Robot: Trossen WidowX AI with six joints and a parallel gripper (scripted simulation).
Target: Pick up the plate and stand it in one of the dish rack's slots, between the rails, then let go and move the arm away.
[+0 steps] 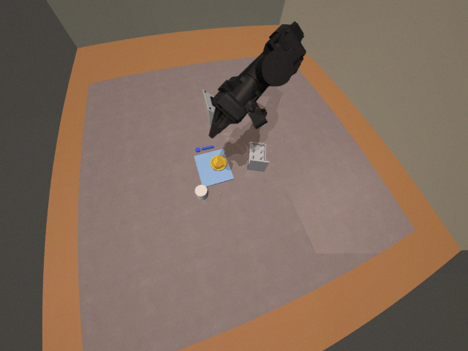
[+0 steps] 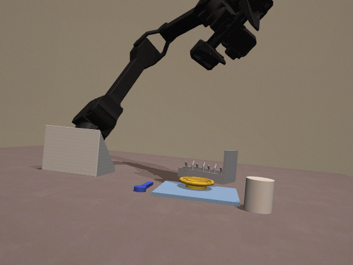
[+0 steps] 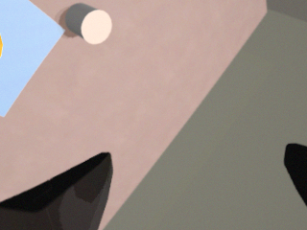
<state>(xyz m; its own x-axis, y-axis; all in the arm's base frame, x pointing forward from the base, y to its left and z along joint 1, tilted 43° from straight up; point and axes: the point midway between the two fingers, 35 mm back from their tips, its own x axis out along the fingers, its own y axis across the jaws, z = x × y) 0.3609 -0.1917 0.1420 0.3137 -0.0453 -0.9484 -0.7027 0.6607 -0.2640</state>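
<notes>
The yellow plate lies 60 mm behind my gripper tip, 20 mm to the left of it and 270 mm below it. From my gripper tip the other things lie so: blue spoon (150 mm behind, 30 mm to the right, 280 mm below); then cream cup (60 mm ahead, 70 mm to the right, 260 mm below); then light blue mat (50 mm behind, 280 mm below).
</notes>
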